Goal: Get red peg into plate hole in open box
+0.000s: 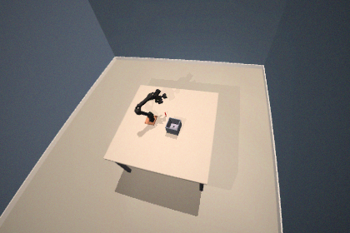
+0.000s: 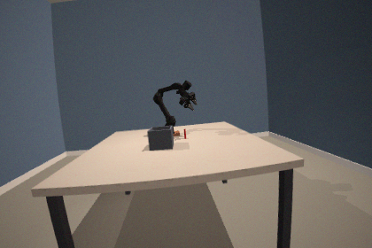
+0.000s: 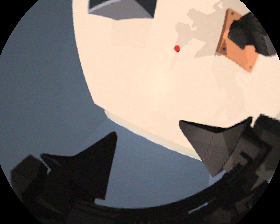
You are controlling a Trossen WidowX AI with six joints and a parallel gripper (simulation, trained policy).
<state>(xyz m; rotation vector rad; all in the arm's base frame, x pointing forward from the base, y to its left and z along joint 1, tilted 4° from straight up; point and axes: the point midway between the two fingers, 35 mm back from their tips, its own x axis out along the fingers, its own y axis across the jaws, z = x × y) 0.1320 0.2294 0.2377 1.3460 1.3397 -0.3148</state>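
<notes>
My gripper tip is 21 cm above the red peg, 10 cm to the left of it and 2 cm short of it.
</notes>
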